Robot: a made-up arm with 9 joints. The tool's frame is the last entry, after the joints.
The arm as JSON. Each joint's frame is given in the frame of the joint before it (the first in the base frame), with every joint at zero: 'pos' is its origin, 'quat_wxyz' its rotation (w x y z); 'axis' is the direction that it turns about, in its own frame. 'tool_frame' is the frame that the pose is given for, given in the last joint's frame.
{
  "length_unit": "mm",
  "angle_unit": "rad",
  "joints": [
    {
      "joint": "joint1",
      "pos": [
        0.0,
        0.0,
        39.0
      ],
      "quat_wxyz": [
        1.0,
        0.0,
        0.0,
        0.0
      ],
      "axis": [
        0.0,
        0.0,
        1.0
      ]
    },
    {
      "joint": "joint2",
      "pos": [
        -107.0,
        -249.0,
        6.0
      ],
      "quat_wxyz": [
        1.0,
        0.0,
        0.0,
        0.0
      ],
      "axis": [
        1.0,
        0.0,
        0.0
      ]
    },
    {
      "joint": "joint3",
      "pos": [
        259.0,
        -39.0,
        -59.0
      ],
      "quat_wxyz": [
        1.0,
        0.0,
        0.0,
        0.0
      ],
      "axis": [
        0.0,
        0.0,
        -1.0
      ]
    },
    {
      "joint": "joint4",
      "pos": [
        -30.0,
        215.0,
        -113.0
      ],
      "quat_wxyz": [
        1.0,
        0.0,
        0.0,
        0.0
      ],
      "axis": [
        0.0,
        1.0,
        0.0
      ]
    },
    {
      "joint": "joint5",
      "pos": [
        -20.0,
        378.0,
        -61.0
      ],
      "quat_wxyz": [
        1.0,
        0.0,
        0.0,
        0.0
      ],
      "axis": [
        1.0,
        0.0,
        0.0
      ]
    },
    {
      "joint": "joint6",
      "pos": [
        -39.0,
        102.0,
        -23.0
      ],
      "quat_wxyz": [
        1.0,
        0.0,
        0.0,
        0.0
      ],
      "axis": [
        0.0,
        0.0,
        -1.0
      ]
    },
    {
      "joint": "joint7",
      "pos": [
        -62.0,
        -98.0,
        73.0
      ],
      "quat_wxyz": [
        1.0,
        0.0,
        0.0,
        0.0
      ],
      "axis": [
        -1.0,
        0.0,
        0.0
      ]
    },
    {
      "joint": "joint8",
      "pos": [
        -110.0,
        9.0,
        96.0
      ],
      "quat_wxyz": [
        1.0,
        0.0,
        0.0,
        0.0
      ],
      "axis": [
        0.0,
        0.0,
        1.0
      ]
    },
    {
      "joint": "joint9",
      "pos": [
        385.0,
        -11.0,
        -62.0
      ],
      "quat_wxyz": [
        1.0,
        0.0,
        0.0,
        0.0
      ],
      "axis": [
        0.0,
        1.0,
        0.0
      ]
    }
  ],
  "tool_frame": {
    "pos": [
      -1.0,
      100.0,
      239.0
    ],
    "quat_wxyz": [
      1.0,
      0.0,
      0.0,
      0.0
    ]
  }
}
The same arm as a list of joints. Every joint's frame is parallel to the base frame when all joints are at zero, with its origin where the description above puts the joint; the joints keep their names.
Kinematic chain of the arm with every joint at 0, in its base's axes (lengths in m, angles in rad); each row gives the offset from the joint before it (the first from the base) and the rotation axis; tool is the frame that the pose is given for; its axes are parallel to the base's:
joint1: xyz 0.0000 0.0000 0.0390 axis +z
joint2: xyz -0.1070 -0.2490 0.0060 axis +x
joint3: xyz 0.2590 -0.0390 -0.0590 axis -z
joint4: xyz -0.0300 0.2150 -0.1130 axis +y
joint5: xyz -0.0200 0.3780 -0.0610 axis +x
joint6: xyz -0.0390 0.1020 -0.0230 axis -z
joint7: xyz -0.0620 -0.0980 0.0730 axis -x
joint8: xyz -0.1100 0.0090 0.0960 axis +z
joint9: xyz 0.3850 -0.0110 -0.0620 axis +y
tool: xyz -0.0010 0.1000 0.2390

